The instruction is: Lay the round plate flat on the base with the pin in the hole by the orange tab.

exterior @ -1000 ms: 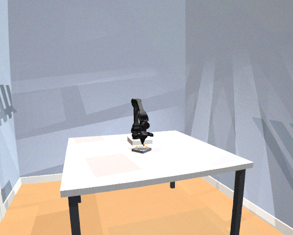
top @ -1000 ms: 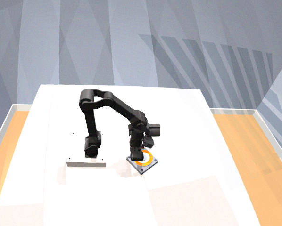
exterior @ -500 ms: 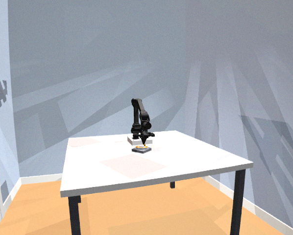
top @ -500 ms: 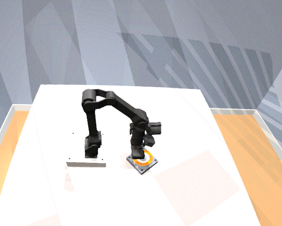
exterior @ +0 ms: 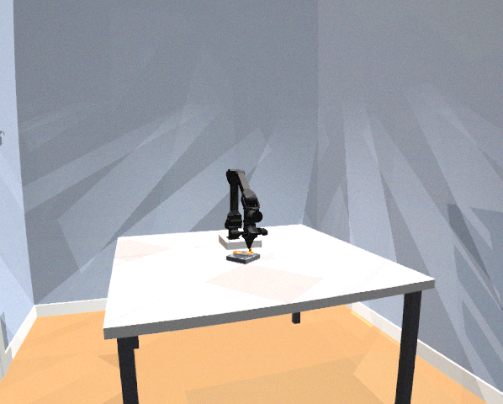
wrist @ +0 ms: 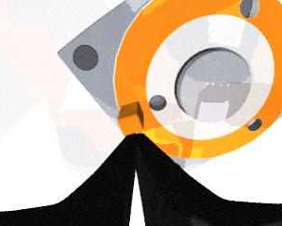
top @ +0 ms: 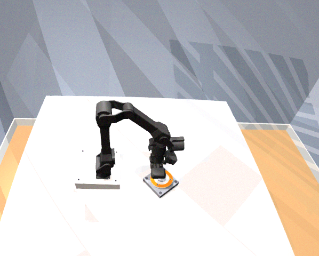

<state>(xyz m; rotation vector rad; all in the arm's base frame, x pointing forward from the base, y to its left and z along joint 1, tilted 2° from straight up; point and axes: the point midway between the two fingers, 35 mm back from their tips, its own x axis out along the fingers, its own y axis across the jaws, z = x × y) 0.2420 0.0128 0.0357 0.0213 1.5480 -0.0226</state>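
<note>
The square grey base is 4 cm to the right of my gripper tip, 3 cm ahead of it and 2 cm below it.
</note>
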